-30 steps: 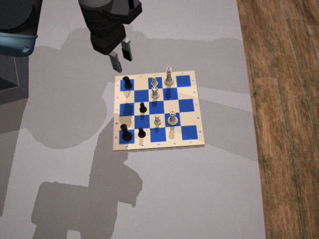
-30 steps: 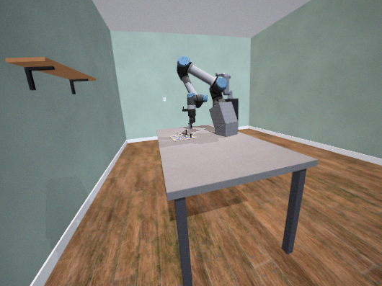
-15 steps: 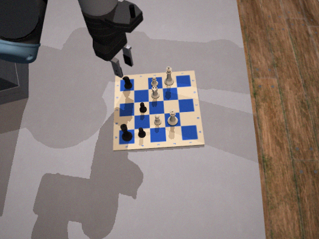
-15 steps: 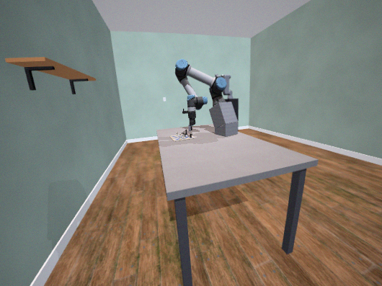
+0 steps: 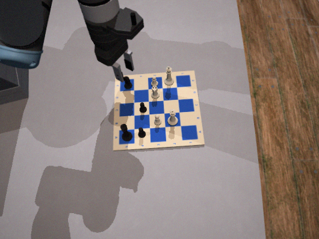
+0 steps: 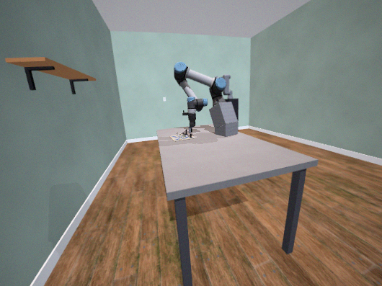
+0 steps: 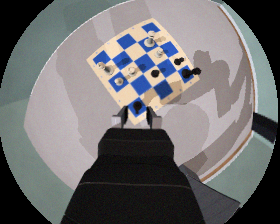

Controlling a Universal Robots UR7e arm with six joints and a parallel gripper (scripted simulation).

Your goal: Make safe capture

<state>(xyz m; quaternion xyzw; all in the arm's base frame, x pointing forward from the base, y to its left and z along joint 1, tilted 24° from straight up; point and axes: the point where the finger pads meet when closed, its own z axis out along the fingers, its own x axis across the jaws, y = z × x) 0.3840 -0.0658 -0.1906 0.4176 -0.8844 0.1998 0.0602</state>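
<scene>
The black knight is 50 mm below my hand. Round my hand: chessboard: 70 mm ahead, 80 mm to the right, 70 mm below; black queen: 10 mm behind, 150 mm to the right, 40 mm below; white king: 110 mm ahead, 40 mm below.
</scene>
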